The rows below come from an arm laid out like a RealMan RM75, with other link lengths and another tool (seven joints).
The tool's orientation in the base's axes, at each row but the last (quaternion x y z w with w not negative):
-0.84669, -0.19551, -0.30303, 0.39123
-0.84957, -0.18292, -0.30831, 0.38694
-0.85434, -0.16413, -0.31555, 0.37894
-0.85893, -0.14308, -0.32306, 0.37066
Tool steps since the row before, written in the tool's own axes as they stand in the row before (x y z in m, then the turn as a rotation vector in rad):
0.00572, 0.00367, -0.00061, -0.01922, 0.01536, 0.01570
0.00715, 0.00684, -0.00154, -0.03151, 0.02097, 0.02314
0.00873, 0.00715, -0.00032, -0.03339, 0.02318, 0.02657
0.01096, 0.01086, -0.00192, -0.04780, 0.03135, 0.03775
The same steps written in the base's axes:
0.00610, -0.00220, 0.00212, 0.00016, 0.00097, -0.02917
0.00848, -0.00500, 0.00182, -0.00304, 0.00226, -0.04420
0.01010, -0.00459, 0.00207, -0.00188, 0.00330, -0.04841
0.01263, -0.00876, 0.00233, -0.00371, 0.00577, -0.06816

